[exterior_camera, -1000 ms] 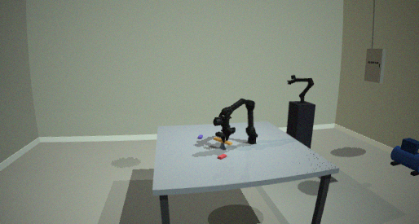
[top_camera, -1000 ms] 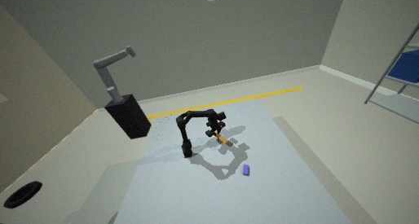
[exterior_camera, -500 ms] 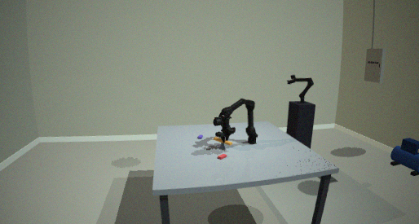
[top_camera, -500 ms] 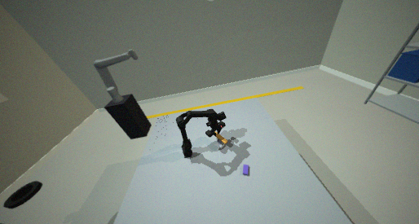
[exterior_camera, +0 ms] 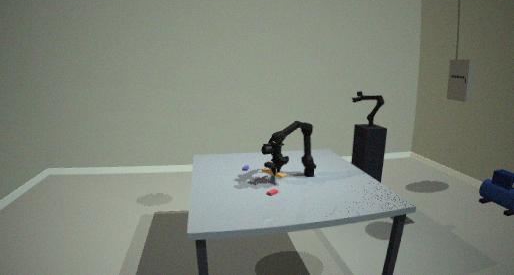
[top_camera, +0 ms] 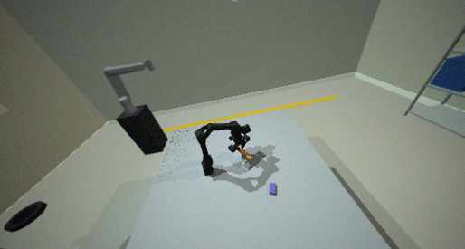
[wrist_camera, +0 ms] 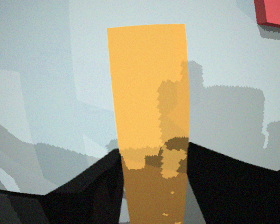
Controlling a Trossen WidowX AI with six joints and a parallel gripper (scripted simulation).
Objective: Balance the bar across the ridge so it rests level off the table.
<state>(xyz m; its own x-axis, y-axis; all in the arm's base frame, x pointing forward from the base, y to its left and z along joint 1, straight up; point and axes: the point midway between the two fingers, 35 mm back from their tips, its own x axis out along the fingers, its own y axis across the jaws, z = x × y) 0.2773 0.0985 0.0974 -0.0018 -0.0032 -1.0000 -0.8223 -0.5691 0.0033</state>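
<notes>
The orange bar is 20 mm to the right of my gripper tip and 20 mm ahead of it. The rest, counted from my gripper tip: small purple block (320 mm to the right, 160 mm ahead, 50 mm below); then small red block (160 mm to the left, 60 mm ahead, 50 mm below).
</notes>
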